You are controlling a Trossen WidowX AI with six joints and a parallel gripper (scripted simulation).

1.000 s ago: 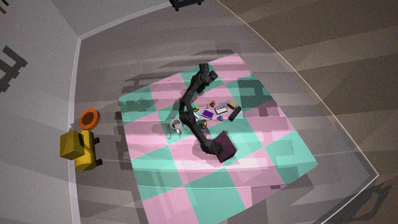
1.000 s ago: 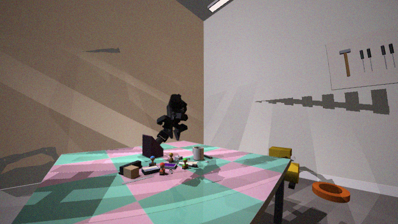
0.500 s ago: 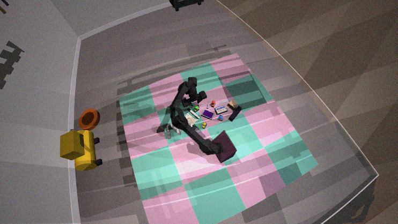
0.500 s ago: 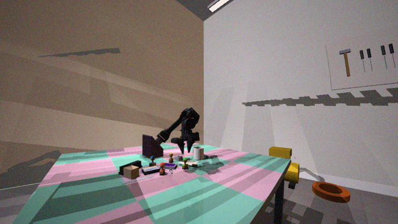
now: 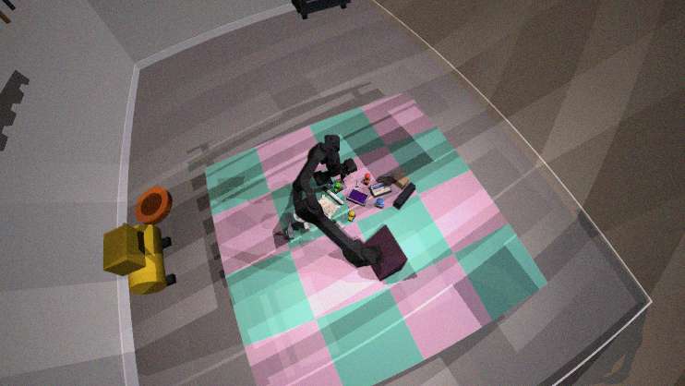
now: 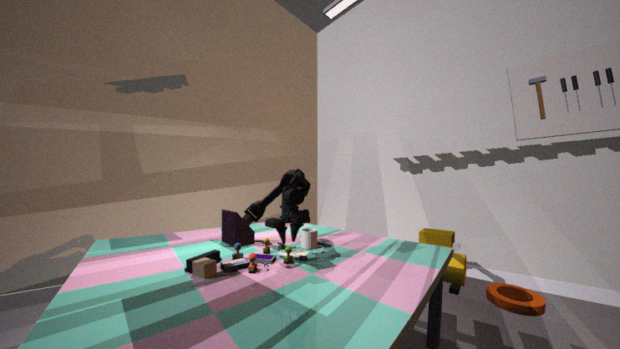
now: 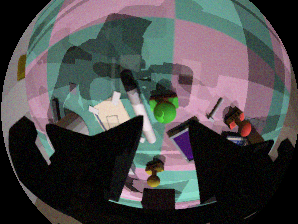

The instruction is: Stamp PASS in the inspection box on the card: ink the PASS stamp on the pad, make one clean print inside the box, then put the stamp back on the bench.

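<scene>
My gripper tip is now 6 cm above the green-knobbed stamp. Round my gripper tip: ink pad 8 cm to the right, 7 cm below, 7 cm behind; black-and-white marker 7 cm below, 4 cm to the left, 1 cm behind; white card 8 cm to the left, 8 cm below, 7 cm behind.
</scene>
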